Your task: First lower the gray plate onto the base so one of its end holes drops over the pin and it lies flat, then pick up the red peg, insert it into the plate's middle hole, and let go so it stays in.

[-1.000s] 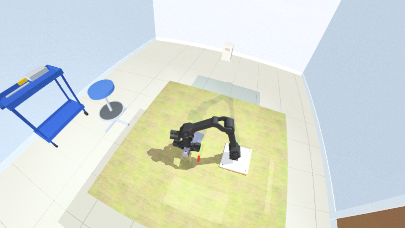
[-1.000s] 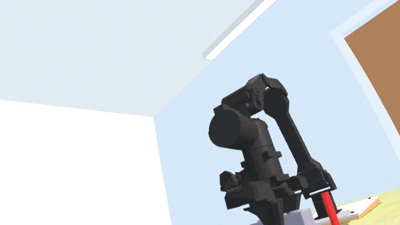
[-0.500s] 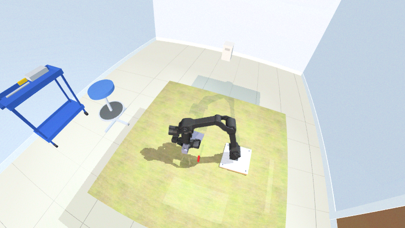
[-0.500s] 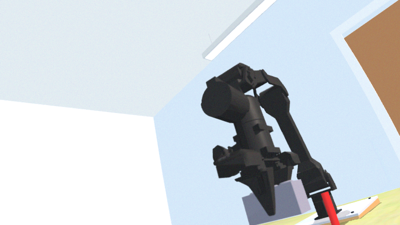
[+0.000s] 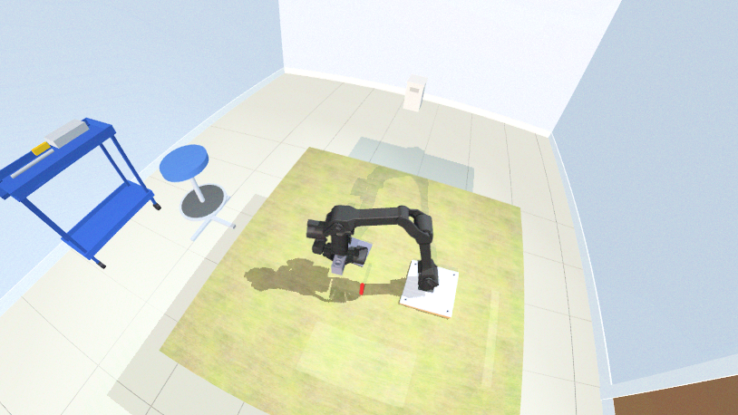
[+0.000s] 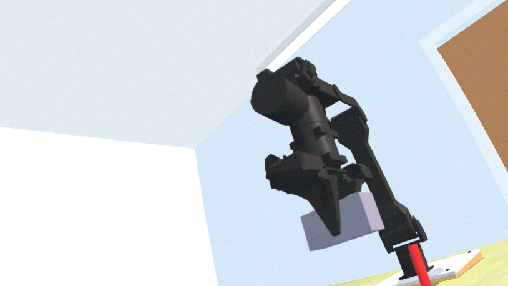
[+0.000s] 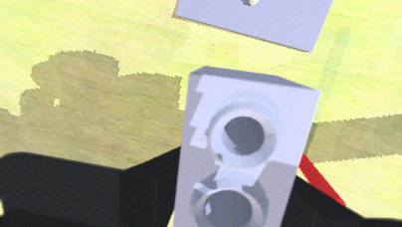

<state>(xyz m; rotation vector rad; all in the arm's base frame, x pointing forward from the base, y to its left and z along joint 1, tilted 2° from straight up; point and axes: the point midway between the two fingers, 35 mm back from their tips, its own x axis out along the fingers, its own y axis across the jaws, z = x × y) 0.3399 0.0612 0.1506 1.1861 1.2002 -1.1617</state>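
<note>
Right now my gripper tip is 120 mm to the left of the flat gray base, 110 mm above it and 10 mm past it. The rest, counted from my gripper tip: red peg (100 mm behind, 80 mm below, 40 mm to the left); then gray plate (30 mm above).
</note>
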